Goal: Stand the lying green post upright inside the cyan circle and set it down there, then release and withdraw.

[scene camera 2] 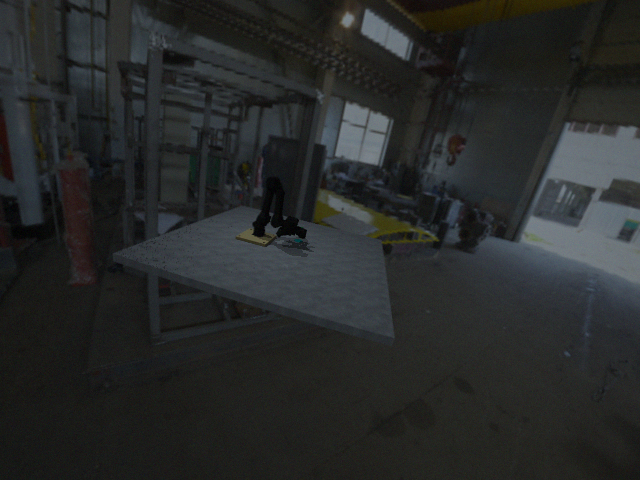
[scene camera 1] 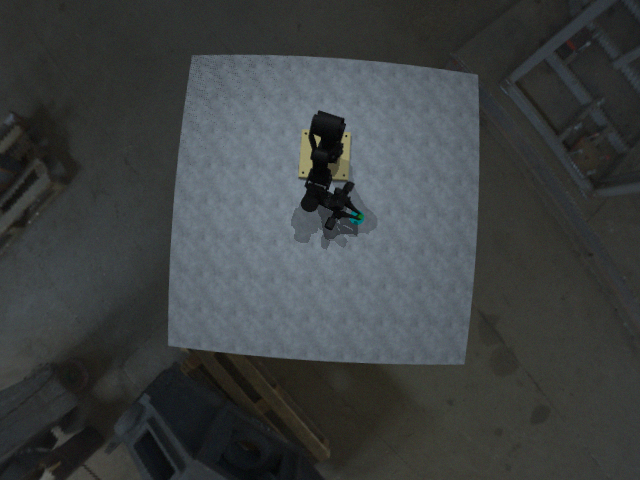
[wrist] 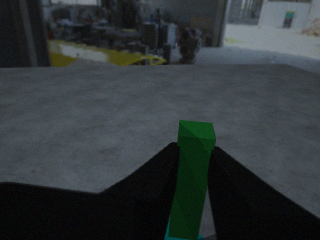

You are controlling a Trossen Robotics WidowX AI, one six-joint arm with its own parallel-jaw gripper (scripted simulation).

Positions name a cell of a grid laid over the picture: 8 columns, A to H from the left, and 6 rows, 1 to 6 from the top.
Labels:
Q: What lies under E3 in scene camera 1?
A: My gripper.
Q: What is my gripper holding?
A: A green post.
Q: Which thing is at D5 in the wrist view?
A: My gripper.

